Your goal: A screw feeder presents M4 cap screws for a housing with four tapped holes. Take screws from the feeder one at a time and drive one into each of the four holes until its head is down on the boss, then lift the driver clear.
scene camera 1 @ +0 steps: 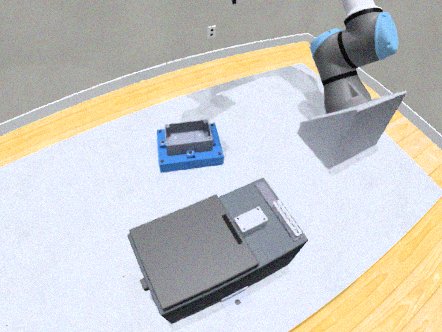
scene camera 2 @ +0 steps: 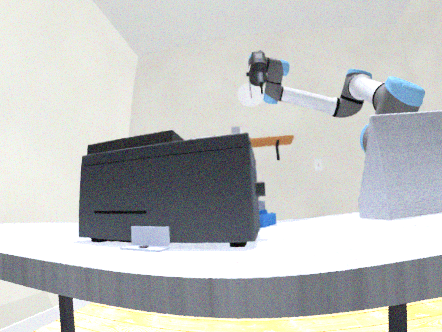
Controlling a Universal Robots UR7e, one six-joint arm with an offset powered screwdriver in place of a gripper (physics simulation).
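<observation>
The screw feeder (scene camera 1: pixel 190 255) (scene camera 2: pixel 170 185) is a large dark grey box with a small light block on its top. The housing (scene camera 1: pixel 190 146) is a grey open-topped box on a blue fixture (scene camera 1: pixel 175 165) (scene camera 2: pixel 268 219), behind the feeder. Its corner bosses are too small to tell whether screws are in the holes. My screwdriver (scene camera 2: pixel 261 90) hangs high, well above the level of the feeder, and points down. In scene camera 1 a small dark end of the driver (scene camera 1: pixel 233 2) shows at the top edge. Whether a screw is on its tip is too small to tell.
A grey upright panel (scene camera 1: pixel 350 135) (scene camera 2: pixel 405 165) stands in front of the arm's base at the right. A small light bracket (scene camera 2: pixel 150 235) stands at the feeder's foot. An orange-brown board (scene camera 2: pixel 272 141) shows behind the feeder in scene camera 2.
</observation>
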